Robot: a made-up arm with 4 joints.
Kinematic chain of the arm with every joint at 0, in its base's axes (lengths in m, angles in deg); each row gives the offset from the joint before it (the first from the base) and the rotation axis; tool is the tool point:
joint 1: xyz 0 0 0.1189 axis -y
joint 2: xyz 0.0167 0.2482 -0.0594 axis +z
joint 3: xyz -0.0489 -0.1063 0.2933 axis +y
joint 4: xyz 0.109 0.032 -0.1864 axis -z
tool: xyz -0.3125 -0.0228 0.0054
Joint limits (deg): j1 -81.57..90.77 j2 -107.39..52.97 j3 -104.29..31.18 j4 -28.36..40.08
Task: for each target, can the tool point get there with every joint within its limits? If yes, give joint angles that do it. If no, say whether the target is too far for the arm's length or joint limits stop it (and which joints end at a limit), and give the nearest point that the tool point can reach.
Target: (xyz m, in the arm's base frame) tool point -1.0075 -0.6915 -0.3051
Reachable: no: too far | nearest point -0.2666 -0.0129 0.0067 | short by 1.052 m
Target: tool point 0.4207 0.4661 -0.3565
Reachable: no: joint limits stop it (at a limit: joint 2, joint 3, joint 4) | nearest point 0.2222 0.2335 -0.1322 | short by 0.379 m
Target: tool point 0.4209 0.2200 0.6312
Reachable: no: joint limits stop it (at a limit: joint 2, joint 3, joint 4) | nearest point 0.2128 0.2335 0.3779 | short by 0.328 m
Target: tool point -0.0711 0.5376 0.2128
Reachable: yes | joints 33.25 -87.06 16.75 16.05
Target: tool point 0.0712 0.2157 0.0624
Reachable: yes | joints -31.71 6.50 -74.03 10.34
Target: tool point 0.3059 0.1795 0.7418
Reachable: no: joint limits stop it (at a limit: joint 1, joint 3) | nearest point 0.1160 0.2064 0.4806 | short by 0.324 m
